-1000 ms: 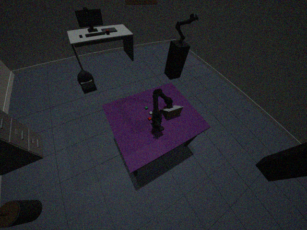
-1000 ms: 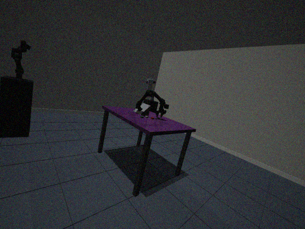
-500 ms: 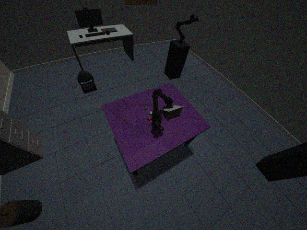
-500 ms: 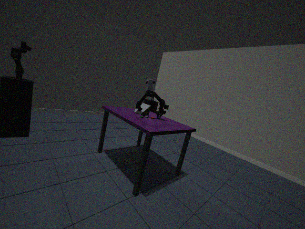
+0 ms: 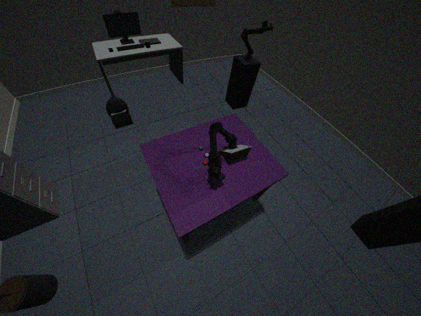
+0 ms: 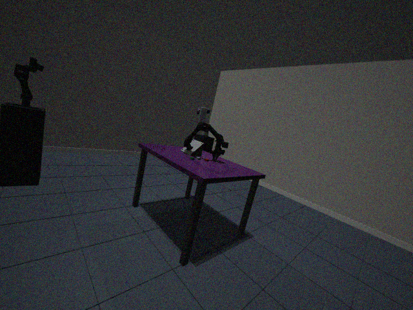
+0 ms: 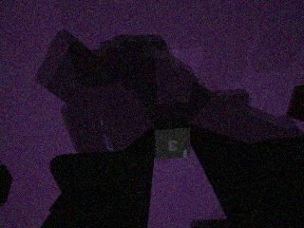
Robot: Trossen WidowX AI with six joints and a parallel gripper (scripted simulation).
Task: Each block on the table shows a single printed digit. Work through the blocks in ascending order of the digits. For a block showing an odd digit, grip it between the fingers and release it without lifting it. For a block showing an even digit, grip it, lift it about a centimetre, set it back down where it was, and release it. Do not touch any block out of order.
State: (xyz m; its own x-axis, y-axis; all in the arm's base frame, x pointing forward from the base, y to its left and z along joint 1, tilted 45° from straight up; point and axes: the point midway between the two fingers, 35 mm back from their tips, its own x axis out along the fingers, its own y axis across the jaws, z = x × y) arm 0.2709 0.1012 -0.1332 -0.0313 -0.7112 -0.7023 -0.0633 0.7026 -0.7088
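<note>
Now: the grey block 10 mm behind my gripper tip. Also, from my gripper tip: green block 310 mm to the right; then red block 140 mm to the right, 20 mm ahead; then white block 210 mm to the right, 20 mm behind.
</note>
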